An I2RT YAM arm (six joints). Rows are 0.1 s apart.
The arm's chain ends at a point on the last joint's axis. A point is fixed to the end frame.
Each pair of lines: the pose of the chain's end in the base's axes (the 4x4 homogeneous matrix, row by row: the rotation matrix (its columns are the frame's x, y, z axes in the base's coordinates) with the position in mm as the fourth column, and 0 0 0 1 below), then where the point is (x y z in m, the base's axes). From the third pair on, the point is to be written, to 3 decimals.
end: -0.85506, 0.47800, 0.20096, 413.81; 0.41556, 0.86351, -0.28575, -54.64; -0.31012, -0.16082, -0.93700, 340.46; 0, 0, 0, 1
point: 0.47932 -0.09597 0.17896
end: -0.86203, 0.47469, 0.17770, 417.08; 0.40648, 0.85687, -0.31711, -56.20; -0.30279, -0.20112, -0.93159, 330.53; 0, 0, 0, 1
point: 0.47857 -0.10299 0.16894
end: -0.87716, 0.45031, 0.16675, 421.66; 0.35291, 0.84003, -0.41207, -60.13; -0.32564, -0.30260, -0.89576, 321.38; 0, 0, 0, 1
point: 0.481 -0.123 0.164
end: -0.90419, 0.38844, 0.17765, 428.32; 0.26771, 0.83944, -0.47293, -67.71; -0.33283, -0.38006, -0.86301, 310.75; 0, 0, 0, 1
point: 0.489 -0.139 0.158
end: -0.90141, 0.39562, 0.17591, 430.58; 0.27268, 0.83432, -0.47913, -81.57; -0.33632, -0.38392, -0.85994, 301.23; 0, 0, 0, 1
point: 0.491 -0.154 0.149
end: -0.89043, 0.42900, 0.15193, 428.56; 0.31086, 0.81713, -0.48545, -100.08; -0.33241, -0.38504, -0.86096, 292.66; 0, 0, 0, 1
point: 0.485 -0.175 0.140
